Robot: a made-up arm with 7 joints.
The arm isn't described. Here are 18 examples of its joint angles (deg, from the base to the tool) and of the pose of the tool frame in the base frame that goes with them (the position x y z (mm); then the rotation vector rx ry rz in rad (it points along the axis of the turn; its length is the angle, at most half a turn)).
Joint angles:
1: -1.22 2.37 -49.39 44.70 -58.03 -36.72 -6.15
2: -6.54 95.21 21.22 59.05 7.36 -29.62 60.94
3: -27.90 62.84 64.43 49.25 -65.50 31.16 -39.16
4: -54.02 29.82 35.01 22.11 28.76 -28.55 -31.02
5: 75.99 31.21 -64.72 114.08 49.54 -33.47 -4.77
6: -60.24 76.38 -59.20 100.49 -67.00 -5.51 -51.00
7: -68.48 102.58 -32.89 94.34 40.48 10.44 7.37
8: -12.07 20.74 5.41 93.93 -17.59 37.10 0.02
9: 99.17 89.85 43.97 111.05 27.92 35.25 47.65
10: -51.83 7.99 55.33 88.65 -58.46 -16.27 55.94
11: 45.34 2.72 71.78 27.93 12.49 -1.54 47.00
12: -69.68 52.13 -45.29 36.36 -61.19 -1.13 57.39
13: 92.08 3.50 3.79 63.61 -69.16 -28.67 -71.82
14: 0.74 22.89 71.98 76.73 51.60 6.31 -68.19
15: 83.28 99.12 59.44 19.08 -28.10 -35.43 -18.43
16: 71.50 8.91 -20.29 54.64 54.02 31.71 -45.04
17: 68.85 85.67 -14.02 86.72 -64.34 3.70 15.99
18: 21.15 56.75 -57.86 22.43 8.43 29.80 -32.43
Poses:
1: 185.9 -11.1 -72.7 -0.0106 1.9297 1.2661
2: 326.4 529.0 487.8 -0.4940 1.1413 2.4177
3: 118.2 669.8 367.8 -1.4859 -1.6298 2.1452
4: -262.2 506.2 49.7 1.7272 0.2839 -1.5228
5: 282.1 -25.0 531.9 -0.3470 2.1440 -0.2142
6: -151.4 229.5 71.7 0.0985 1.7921 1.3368
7: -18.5 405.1 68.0 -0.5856 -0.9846 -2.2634
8: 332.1 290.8 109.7 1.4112 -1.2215 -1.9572
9: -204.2 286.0 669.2 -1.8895 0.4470 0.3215
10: -22.1 457.6 94.6 -0.0038 -1.0704 -2.3432
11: 473.4 319.6 111.1 1.3926 -2.0813 0.5797
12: -319.0 477.4 125.7 -2.5716 -0.1113 -1.2496
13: 373.8 203.7 778.0 -2.0779 0.0160 -0.8298
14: 159.5 579.2 206.0 1.9518 0.2450 0.6703
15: -144.5 663.0 544.8 -2.8153 -0.7410 -0.3909
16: 568.1 127.2 508.4 1.6237 -1.7822 -0.5697
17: 250.6 404.0 721.4 -1.5481 -0.7998 1.8378
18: 234.0 587.4 96.8 1.1496 0.3565 -2.6618
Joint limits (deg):
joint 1: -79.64..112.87
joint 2: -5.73..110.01
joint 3: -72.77..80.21
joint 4: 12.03..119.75
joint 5: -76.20..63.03
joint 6: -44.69..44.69
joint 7: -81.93..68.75
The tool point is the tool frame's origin. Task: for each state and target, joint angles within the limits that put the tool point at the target. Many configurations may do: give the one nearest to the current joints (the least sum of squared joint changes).
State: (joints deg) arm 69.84 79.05 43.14 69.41 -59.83 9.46 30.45
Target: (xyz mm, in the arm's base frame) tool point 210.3 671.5 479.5
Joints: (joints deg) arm 57.61 61.69 47.70 36.96 -58.76 11.63 28.10
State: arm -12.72 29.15 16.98 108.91 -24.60 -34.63 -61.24
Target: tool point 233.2 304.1 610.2
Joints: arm 23.26 54.35 32.89 116.54 -23.83 -30.50 -60.57
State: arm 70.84 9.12 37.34 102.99 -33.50 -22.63 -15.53
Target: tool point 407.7 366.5 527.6
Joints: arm 55.50 -1.52 37.55 88.18 -33.36 -20.93 -14.83
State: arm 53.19 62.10 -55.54 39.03 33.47 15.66 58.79
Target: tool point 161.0 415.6 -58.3
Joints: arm 9.52 41.11 -64.94 25.27 33.31 16.61 52.04
